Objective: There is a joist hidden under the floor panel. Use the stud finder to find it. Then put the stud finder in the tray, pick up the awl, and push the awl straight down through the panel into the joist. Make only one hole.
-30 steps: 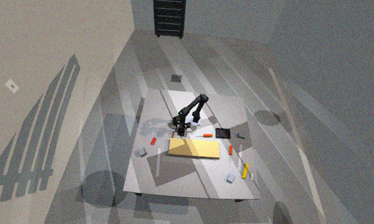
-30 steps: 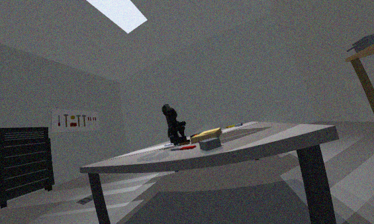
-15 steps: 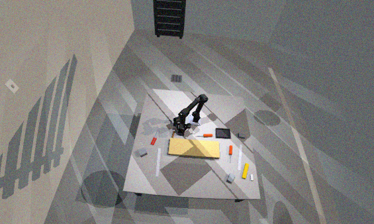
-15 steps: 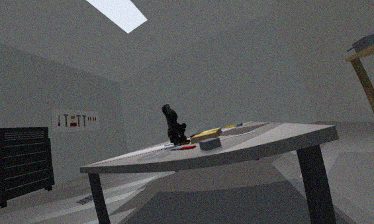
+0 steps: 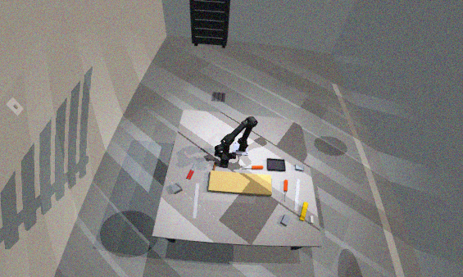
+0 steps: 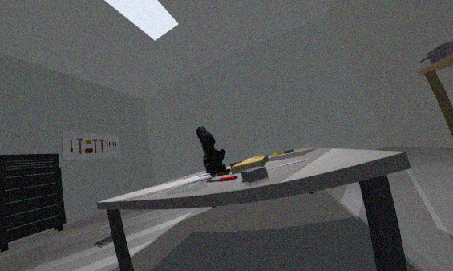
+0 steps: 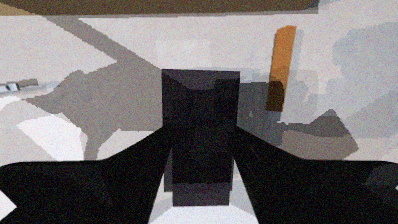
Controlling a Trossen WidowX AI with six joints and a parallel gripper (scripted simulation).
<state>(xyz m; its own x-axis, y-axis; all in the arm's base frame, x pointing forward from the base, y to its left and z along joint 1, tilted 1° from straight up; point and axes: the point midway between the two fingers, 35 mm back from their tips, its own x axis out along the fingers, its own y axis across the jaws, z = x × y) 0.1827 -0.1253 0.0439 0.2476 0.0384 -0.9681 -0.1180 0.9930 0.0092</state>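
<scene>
My gripper tip is 2 cm below the black stud finder and 1 cm short of it. The rest, counted from my gripper tip: black tray: 46 cm to the left, 10 cm behind, 1 cm below; yellow bar: 75 cm to the left, 28 cm ahead, 2 cm below; awl: 8 cm to the right, 3 cm ahead, 2 cm below.
</scene>
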